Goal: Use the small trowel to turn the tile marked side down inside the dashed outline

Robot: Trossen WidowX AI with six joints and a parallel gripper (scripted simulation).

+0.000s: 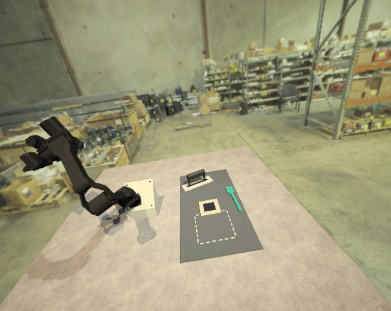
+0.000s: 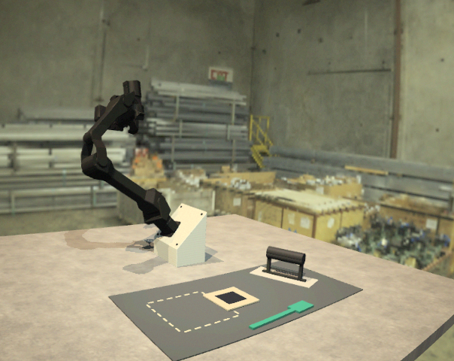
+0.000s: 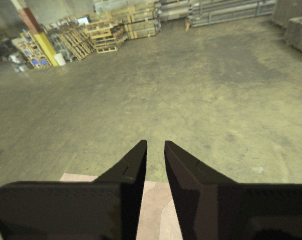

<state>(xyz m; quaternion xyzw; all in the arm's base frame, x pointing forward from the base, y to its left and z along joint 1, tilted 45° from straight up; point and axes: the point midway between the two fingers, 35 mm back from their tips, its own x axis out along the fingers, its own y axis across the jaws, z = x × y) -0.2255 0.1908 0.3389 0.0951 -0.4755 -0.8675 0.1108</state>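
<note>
The trowel lies 70 cm ahead of my gripper tip, 39 cm below it and 27 cm to the left of it. From my gripper tip the other things lie so: grey mat 70 cm ahead, 45 cm below, 6 cm to the left; tile 69 cm ahead, 42 cm below, 2 cm to the left; green flat tool 84 cm ahead, 43 cm below, 6 cm to the left.
</note>
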